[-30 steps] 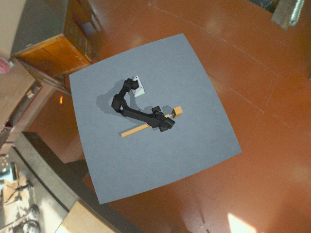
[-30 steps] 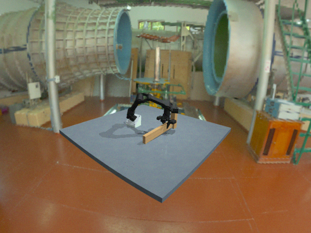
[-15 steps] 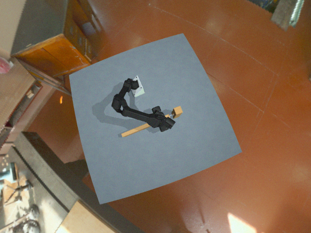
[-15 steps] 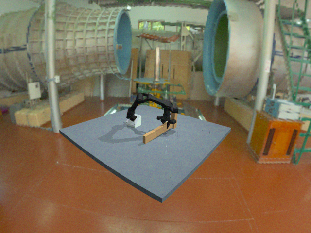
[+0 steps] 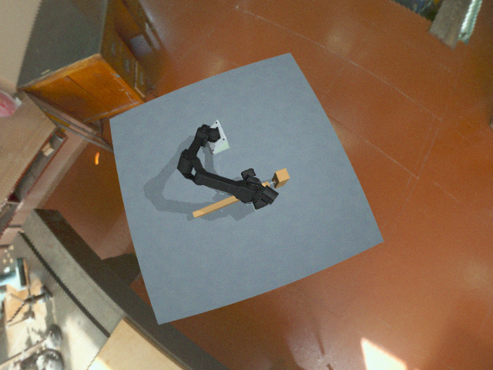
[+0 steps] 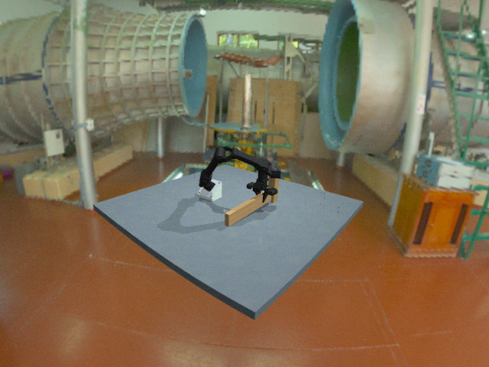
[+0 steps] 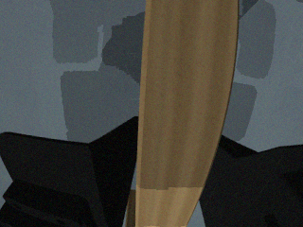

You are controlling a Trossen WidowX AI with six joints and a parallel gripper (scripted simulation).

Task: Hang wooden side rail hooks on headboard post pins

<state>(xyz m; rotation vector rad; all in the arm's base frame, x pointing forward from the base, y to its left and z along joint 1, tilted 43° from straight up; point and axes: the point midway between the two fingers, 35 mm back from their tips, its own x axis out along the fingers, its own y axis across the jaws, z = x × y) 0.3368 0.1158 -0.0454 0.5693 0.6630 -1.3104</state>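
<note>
Right now my gripper tip is 10 mm past the wooden headboard post, 130 mm to the right of it and 40 mm below it.
</note>
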